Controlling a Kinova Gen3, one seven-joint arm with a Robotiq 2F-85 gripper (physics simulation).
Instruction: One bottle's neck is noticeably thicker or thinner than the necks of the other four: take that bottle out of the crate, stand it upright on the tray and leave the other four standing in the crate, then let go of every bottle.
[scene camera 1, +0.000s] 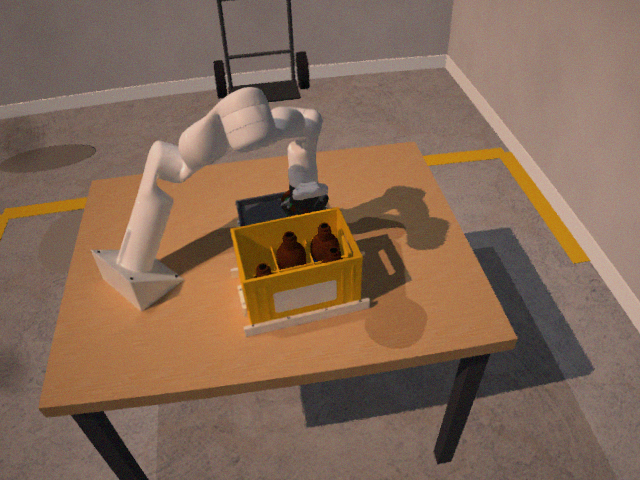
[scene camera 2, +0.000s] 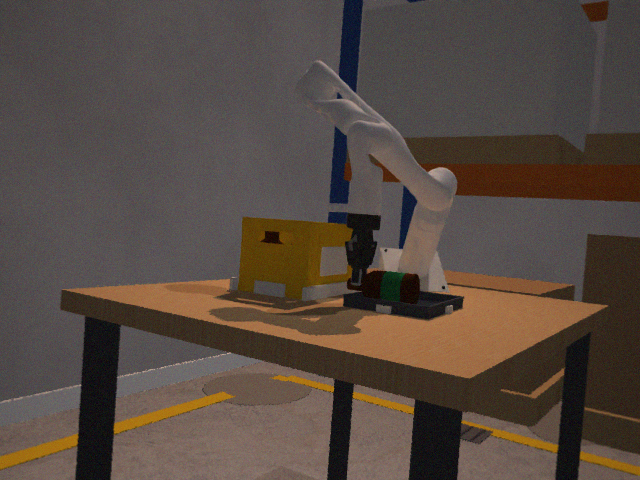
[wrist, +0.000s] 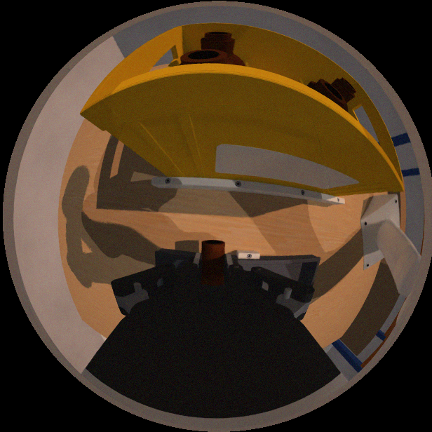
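Pixels of known places: gripper, between the fingertips: (scene camera 2: 358, 285); arm's base, origin of its link: (scene camera 1: 134, 264) (scene camera 2: 413, 266).
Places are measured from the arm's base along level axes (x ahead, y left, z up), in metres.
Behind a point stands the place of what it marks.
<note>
A brown bottle with a green label (scene camera 2: 391, 286) {x 0.473, y 0.208, z -0.012 m} (wrist: 213, 272) lies on its side across the dark tray (scene camera 2: 424, 311) {x 0.505, y 0.306, z -0.048 m} (scene camera 1: 258, 210) {x 0.323, y 0.246, z -0.057 m} (wrist: 292, 265), its neck sticking out over the edge toward the crate. My gripper (scene camera 2: 356, 281) {x 0.458, y 0.113, z -0.021 m} (wrist: 212, 261) points down and is shut on this bottle's neck; in scene camera 1 its fingertips are hidden behind the crate. The yellow crate (scene camera 1: 349, 289) {x 0.542, y -0.160, z 0.011 m} (scene camera 2: 273, 263) {x 0.555, y -0.062, z 0.011 m} (wrist: 200, 100) holds the other bottles upright: two taller-showing ones (scene camera 1: 291, 254) {x 0.412, y -0.073, z 0.059 m} (scene camera 1: 324, 246) {x 0.494, y -0.053, z 0.057 m} and two mostly hidden by the near wall (scene camera 1: 263, 269) {x 0.347, y -0.154, z 0.099 m} (scene camera 1: 334, 253) {x 0.511, y -0.124, z 0.101 m}.
The crate's wall rises close beside my gripper. White strips (scene camera 1: 307, 316) {x 0.438, y -0.190, z -0.037 m} (wrist: 238, 183) run along the crate's base. The arm's base (scene camera 1: 136, 284) {x 0.028, y -0.102, z 0.030 m} (wrist: 380, 220) stands on the table (scene camera 1: 206, 351) {x 0.193, y -0.250, z -0.062 m}. A hand truck (scene camera 1: 261, 52) stands on the floor behind the table.
</note>
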